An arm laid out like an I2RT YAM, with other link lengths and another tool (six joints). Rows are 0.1 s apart.
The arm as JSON. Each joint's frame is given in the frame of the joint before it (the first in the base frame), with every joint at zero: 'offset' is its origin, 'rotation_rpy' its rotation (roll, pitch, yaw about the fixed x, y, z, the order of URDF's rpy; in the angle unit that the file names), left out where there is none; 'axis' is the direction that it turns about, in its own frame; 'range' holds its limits. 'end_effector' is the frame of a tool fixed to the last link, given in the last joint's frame.
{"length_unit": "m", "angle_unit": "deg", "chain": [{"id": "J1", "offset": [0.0, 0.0, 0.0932], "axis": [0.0, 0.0, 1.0], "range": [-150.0, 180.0]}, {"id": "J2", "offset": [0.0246, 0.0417, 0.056], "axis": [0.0, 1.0, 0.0], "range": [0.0, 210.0]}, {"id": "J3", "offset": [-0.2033, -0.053, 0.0], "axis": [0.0, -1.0, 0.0], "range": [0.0, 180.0]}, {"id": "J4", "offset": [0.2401, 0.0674, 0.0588], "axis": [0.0, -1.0, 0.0], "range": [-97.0, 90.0]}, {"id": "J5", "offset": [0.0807, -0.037, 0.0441], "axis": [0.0, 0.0, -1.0], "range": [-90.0, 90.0]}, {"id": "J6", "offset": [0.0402, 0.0, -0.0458], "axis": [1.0, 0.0, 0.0], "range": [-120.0, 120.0]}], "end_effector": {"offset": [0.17, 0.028, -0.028], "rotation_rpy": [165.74, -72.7, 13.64]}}
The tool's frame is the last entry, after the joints.
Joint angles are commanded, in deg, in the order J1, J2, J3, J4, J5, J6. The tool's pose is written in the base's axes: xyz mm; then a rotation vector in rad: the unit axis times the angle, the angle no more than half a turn. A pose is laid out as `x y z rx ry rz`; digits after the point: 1 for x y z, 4 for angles.
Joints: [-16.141 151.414 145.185 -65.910 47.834 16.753]
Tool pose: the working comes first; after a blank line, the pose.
Where each joint sits with the arm in this pose, in the base's axes (m; each line is computed from the numbers above, not from the rounded line before):
J1: 0.0000 0.0000 0.0932
J2: 0.0352 0.0332 0.1492
J3: 0.1920 -0.0673 0.2465
J4: 0.4461 -0.0707 0.2789
J5: 0.4999 -0.1248 0.2156
J6: 0.4577 -0.1436 0.1759
the tool: 0.4533 -0.2491 0.0369

453.3 -249.1 36.9 2.2414 -0.8790 0.0062
